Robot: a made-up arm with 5 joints. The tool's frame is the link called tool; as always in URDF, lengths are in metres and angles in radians. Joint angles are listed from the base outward. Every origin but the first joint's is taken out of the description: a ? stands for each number. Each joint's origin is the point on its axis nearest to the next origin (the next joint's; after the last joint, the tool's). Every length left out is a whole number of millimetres.
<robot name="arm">
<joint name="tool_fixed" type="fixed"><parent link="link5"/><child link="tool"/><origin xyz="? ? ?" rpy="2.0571 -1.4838 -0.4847"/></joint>
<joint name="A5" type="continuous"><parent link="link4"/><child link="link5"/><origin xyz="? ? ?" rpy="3.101 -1.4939 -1.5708"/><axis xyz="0 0 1"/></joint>
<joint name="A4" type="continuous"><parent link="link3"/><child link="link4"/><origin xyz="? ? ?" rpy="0 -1.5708 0"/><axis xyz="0 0 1"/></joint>
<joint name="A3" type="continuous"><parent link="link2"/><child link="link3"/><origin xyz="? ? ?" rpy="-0.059 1.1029 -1.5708"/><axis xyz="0 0 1"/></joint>
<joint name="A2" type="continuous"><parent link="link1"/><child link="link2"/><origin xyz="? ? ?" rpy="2.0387 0.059 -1.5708"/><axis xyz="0 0 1"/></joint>
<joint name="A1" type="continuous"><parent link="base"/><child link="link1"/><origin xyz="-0.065 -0.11 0.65" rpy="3.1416 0 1.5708"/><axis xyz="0 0 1"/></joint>
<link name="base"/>
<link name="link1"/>
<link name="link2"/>
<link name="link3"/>
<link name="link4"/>
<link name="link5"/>
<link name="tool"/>
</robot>
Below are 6 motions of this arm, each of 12 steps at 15 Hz.
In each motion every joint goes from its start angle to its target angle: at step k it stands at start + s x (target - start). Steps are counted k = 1, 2, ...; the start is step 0. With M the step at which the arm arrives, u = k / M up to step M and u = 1 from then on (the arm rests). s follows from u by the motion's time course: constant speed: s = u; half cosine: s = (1 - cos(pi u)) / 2; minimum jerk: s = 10 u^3 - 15 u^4 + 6 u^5.
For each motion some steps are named. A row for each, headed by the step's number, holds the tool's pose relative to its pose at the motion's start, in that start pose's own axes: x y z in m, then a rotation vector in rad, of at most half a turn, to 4 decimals.
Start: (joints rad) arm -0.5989 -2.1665 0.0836 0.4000 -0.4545
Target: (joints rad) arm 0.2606 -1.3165 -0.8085 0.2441 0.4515
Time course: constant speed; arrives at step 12
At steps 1, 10, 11, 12:
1: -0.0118 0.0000 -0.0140 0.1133 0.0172 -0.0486
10: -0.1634 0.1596 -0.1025 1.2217 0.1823 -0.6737
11: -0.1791 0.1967 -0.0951 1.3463 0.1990 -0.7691
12: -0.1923 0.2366 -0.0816 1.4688 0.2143 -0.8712

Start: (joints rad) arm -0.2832 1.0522 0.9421 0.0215 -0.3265
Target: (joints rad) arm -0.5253 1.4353 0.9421 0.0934 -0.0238
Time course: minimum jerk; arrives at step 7
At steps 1, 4, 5, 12:
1: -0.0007 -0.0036 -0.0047 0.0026 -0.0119 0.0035
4: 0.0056 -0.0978 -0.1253 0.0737 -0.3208 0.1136
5: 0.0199 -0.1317 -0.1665 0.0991 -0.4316 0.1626
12: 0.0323 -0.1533 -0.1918 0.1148 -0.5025 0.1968

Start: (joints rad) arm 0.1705 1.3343 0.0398 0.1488 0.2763
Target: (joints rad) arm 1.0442 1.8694 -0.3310 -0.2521 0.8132
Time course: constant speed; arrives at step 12
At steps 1, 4, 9, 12:
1: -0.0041 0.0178 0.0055 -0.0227 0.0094 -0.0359
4: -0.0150 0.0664 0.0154 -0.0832 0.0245 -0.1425
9: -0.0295 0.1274 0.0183 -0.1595 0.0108 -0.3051
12: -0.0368 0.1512 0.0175 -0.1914 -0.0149 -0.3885

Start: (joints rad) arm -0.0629 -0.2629 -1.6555 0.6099 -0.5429
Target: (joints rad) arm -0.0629 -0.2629 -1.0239 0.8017 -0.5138
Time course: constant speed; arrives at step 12
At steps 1, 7, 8, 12:
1: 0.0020 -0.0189 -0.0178 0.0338 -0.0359 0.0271
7: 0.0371 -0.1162 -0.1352 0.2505 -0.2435 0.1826
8: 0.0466 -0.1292 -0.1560 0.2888 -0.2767 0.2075
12: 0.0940 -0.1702 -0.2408 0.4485 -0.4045 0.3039

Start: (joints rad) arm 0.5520 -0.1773 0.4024 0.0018 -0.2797
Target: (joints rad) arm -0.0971 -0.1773 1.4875 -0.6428 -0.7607
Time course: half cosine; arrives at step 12
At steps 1, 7, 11, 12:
1: 0.0064 -0.0112 -0.0015 -0.0092 0.0023 0.0318
7: 0.3286 -0.2389 -0.0252 -0.4979 -0.0912 1.1670
11: 0.5133 -0.2302 -0.0193 -0.8775 -0.3415 1.7790
12: 0.5213 -0.2279 -0.0188 -0.8967 -0.3581 1.8069

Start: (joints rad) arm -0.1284 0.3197 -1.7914 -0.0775 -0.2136
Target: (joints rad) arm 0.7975 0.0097 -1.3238 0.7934 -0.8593
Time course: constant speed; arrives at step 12
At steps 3, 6, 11, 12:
3: -0.0861 0.1166 -0.0347 -0.2314 -0.2465 -0.2102
6: -0.1308 0.2445 -0.0823 -0.4963 -0.4374 -0.4395
11: -0.1121 0.4377 -0.1701 -0.9832 -0.6343 -0.8359
12: -0.0970 0.4689 -0.1862 -1.0843 -0.6565 -0.9145

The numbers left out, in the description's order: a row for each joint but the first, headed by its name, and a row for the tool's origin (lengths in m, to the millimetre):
tool: 0.057 -0.266 0
A5: -0.12 0.132 0
A4: -0.195 0.287 0
A3: 0.038 0.05 0
A2: 0.002 -0.103 0

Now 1 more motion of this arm.
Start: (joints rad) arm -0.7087 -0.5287 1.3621 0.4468 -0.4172
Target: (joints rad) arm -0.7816 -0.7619 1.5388 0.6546 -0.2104
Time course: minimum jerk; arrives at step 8
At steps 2, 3, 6, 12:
2: -0.0006 -0.0117 -0.0059 0.0451 -0.0124 -0.0033
3: -0.0015 -0.0303 -0.0171 0.1201 -0.0330 -0.0096
6: -0.0056 -0.0873 -0.0700 0.3931 -0.1086 -0.0400
12: -0.0064 -0.0950 -0.0805 0.4386 -0.1216 -0.0463

